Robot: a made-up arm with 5 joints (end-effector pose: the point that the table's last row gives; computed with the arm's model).
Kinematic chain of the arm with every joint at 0, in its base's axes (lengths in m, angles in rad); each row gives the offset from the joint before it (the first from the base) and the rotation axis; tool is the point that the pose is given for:
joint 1: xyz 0 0 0.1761 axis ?
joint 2: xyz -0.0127 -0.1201 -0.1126 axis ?
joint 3: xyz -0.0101 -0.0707 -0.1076 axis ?
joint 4: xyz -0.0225 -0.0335 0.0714 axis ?
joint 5: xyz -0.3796 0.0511 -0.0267 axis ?
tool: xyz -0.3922 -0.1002 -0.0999
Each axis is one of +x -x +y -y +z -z.
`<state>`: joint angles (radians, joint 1 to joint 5).
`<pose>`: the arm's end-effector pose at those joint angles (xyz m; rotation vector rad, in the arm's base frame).
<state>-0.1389 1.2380 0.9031 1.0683 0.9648</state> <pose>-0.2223 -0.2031 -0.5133 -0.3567 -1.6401 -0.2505</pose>
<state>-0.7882 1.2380 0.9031 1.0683 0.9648</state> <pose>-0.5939 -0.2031 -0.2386 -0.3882 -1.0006 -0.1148</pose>
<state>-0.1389 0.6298 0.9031 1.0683 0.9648</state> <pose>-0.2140 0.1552 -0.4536 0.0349 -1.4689 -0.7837</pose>
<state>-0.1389 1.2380 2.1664 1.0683 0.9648</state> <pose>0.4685 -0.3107 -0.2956 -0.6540 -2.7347 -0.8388</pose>
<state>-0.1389 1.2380 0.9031 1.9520 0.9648</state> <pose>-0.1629 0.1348 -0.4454 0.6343 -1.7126 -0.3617</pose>
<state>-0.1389 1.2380 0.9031 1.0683 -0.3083</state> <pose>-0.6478 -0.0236 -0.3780 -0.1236 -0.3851 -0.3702</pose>
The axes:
joint 1: -y
joint 2: -x
joint 3: -z
joint 4: +x
joint 5: -y

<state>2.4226 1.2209 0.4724 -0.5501 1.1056</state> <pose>0.5345 -0.5063 -0.1131 1.2905 1.6522 1.7821</pose>
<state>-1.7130 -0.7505 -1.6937 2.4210 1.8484</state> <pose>-0.1227 -0.4847 0.4446 1.0919 1.7132 -2.3232</pose>
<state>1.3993 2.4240 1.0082 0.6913 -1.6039</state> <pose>0.2953 -0.1130 -0.4258 -0.0918 -0.9742 -1.5356</pose>
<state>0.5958 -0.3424 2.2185 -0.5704 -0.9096</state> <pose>0.2509 0.2707 0.6051 1.3115 1.1744 -1.5898</pose>
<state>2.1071 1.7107 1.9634 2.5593 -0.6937</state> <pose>0.5381 -0.3974 0.7321 1.2009 2.5952 -0.9045</pose>
